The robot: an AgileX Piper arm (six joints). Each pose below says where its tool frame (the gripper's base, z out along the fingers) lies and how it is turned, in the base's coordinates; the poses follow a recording.
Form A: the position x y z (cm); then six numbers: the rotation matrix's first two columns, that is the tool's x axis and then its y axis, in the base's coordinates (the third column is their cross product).
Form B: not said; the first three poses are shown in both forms.
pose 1, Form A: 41.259, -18.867, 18.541, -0.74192, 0.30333, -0.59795, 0.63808, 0.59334, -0.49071
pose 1, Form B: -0.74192, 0.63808, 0.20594, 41.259; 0.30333, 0.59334, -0.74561, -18.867; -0.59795, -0.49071, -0.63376, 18.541; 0, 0, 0, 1
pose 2, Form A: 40.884, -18.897, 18.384, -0.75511, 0.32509, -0.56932, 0.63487, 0.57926, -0.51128
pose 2, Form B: -0.75511, 0.63487, 0.16357, 40.884; 0.32509, 0.57926, -0.74752, -18.897; -0.56932, -0.51128, -0.64379, 18.384; 0, 0, 0, 1
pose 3, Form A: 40.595, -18.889, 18.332, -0.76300, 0.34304, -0.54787, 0.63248, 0.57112, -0.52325
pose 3, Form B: -0.76300, 0.63248, 0.13340, 40.595; 0.34304, 0.57112, -0.74576, -18.889; -0.54787, -0.52325, -0.65273, 18.332; 0, 0, 0, 1
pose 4, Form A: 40.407, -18.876, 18.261, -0.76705, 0.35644, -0.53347, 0.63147, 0.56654, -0.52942
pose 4, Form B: -0.76705, 0.63147, 0.11353, 40.407; 0.35644, 0.56654, -0.74296, -18.876; -0.53347, -0.52942, -0.65965, 18.261; 0, 0, 0, 1
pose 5, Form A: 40.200, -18.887, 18.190, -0.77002, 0.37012, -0.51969, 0.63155, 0.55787, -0.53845
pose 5, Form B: -0.77002, 0.63155, 0.09063, 40.200; 0.37012, 0.55787, -0.74283, -18.887; -0.51969, -0.53845, -0.66332, 18.190; 0, 0, 0, 1
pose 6, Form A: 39.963, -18.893, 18.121, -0.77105, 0.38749, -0.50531, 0.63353, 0.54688, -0.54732
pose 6, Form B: -0.77105, 0.63353, 0.06426, 39.963; 0.38749, 0.54688, -0.74214, -18.893; -0.50531, -0.54732, -0.66716, 18.121; 0, 0, 0, 1
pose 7, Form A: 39.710, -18.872, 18.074, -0.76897, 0.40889, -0.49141, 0.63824, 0.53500, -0.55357
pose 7, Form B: -0.76897, 0.63824, 0.03656, 39.710; 0.40889, 0.53500, -0.73932, -18.872; -0.49141, -0.55357, -0.67237, 18.074; 0, 0, 0, 1
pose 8, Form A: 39.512, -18.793, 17.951, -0.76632, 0.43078, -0.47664, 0.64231, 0.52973, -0.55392
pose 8, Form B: -0.76632, 0.64231, 0.01387, 39.512; 0.43078, 0.52973, -0.73063, -18.793; -0.47664, -0.55392, -0.68264, 17.951; 0, 0, 0, 1
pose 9, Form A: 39.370, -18.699, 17.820, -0.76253, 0.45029, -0.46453, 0.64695, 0.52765, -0.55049
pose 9, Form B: -0.76253, 0.64695, -0.00277, 39.370; 0.45029, 0.52765, -0.72029, -18.699; -0.46453, -0.55049, -0.69366, 17.820; 0, 0, 0, 1
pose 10, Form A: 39.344, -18.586, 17.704, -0.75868, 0.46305, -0.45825, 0.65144, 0.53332, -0.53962
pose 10, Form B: -0.75868, 0.65144, -0.00548, 39.344; 0.46305, 0.53332, -0.70792, -18.586; -0.45825, -0.53962, -0.70627, 17.704; 0, 0, 0, 1
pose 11, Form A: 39.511, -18.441, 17.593, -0.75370, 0.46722, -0.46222, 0.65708, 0.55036, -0.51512
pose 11, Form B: -0.75370, 0.65708, 0.01371, 39.511; 0.46722, 0.55036, -0.69196, -18.441; -0.46222, -0.51512, -0.72181, 17.593; 0, 0, 0, 1
